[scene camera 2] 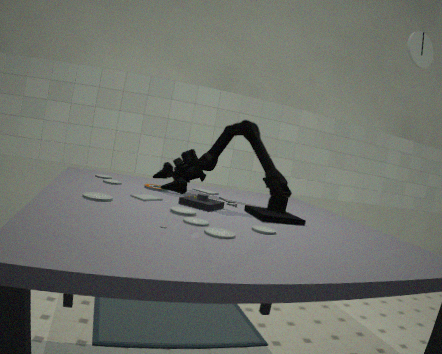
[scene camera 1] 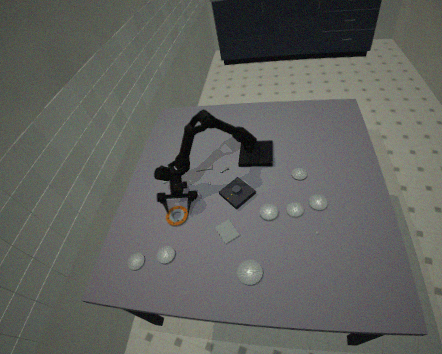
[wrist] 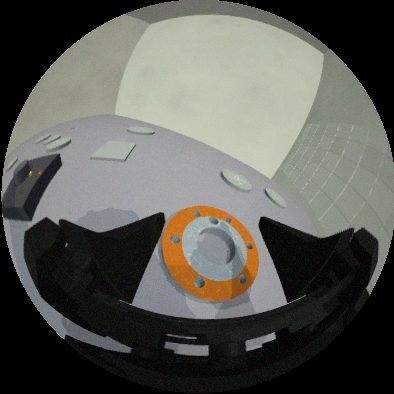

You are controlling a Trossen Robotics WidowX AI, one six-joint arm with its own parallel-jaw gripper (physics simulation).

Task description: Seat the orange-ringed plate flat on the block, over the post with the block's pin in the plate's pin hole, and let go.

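Frame: origin at the arm's base, x right, y back, z down, level; centimetres.
Seen in the pictures: gripper, between the fingertips: (scene camera 2: 156,182) (scene camera 1: 178,213) (wrist: 213,219); arm's base, origin of its link: (scene camera 2: 276,211) (scene camera 1: 249,148).
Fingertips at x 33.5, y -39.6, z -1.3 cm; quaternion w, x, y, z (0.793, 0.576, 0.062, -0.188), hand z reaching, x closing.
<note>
Pixels of each thing's top centre, then the offset from my fingertips to it.
- orange-ringed plate, centre of its top: (wrist: 217,244) (scene camera 2: 156,186) (scene camera 1: 176,215) dx +1.6, dy +0.7, dz +2.2 cm
- dark block, centre of its top: (scene camera 2: 203,194) (scene camera 1: 236,188) dx -26.8, dy +11.3, dz -1.1 cm
- pale square tile, centre of its top: (wrist: 114,147) (scene camera 2: 146,196) (scene camera 1: 227,231) dx -22.4, dy -8.4, dz +2.7 cm
The orange-ringed plate (scene camera 1: 177,224) (scene camera 2: 151,186) (wrist: 174,260) lies flat on the table, its pale inner ring and small holes facing up. My gripper (scene camera 1: 178,212) (scene camera 2: 159,182) (wrist: 213,219) is open and low at the plate. In the wrist view the plate shows between the spread fingers, its rim close to the left finger and a gap at the right one. The dark block (scene camera 1: 237,200) (scene camera 2: 201,203) (wrist: 31,192) stands apart, with its round post (scene camera 1: 237,189) (scene camera 2: 203,196) (wrist: 21,172) bare. Small yellow and orange marks show beside the post; I cannot tell the pin's shape.
A pale square tile (scene camera 1: 227,231) (scene camera 2: 146,197) (wrist: 114,150) lies near the block. Pale discs stand around, including two (scene camera 1: 166,254) (scene camera 1: 136,261) beyond the plate, a large one (scene camera 1: 249,272) and several right of the block. Thin small parts (scene camera 1: 224,170) lie between block and arm base (scene camera 1: 256,154).
</note>
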